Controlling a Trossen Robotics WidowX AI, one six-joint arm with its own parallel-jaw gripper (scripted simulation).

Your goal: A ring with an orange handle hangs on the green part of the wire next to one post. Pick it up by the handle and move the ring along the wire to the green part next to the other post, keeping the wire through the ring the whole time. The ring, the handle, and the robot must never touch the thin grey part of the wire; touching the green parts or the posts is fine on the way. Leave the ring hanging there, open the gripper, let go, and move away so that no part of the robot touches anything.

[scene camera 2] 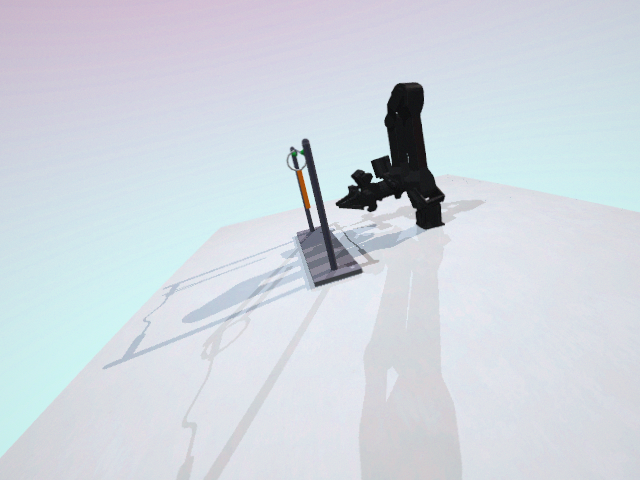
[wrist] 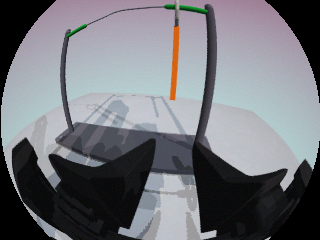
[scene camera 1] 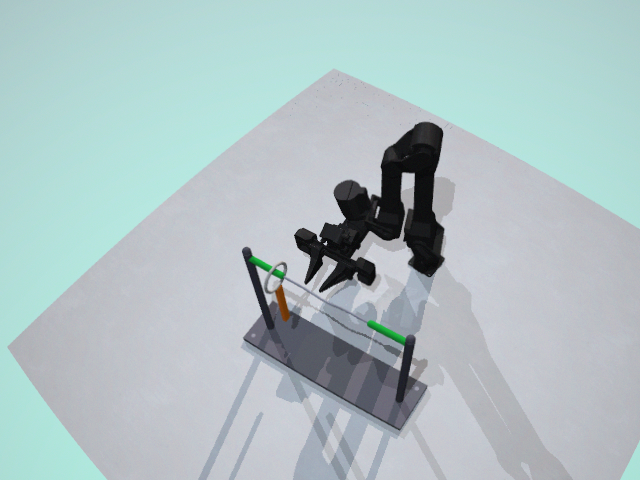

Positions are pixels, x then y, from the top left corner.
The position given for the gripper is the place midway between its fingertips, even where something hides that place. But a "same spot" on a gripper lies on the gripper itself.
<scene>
gripper: scene camera 2; wrist 174, 145; scene camera 1
same spot on gripper: (scene camera 1: 344, 270) = (scene camera 2: 359, 199)
</scene>
